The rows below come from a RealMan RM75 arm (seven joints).
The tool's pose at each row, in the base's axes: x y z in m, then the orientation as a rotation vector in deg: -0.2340 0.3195 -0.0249 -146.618 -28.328 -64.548; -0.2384 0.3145 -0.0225 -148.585 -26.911 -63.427; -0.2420 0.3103 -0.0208 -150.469 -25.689 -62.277; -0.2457 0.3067 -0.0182 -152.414 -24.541 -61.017; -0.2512 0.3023 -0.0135 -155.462 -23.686 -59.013; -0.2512 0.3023 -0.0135 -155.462 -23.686 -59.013; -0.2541 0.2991 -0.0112 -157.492 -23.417 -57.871; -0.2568 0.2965 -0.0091 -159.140 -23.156 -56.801
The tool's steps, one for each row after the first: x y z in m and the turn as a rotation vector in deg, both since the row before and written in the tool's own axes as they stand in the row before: -0.0019 0.0023 -0.0064 -1.344 -1.250 0.835; -0.0019 0.0022 -0.0050 -1.261 -1.251 0.702; -0.0013 0.0016 -0.0054 -1.281 -1.338 0.641; -0.0013 0.0016 -0.0082 -1.920 -2.190 0.335; 0.0000 0.0000 0.0000 0.000 0.000 0.000; -0.0011 0.0018 -0.0044 -1.346 -1.357 -0.034; -0.0011 0.0014 -0.0039 -1.055 -1.170 0.015
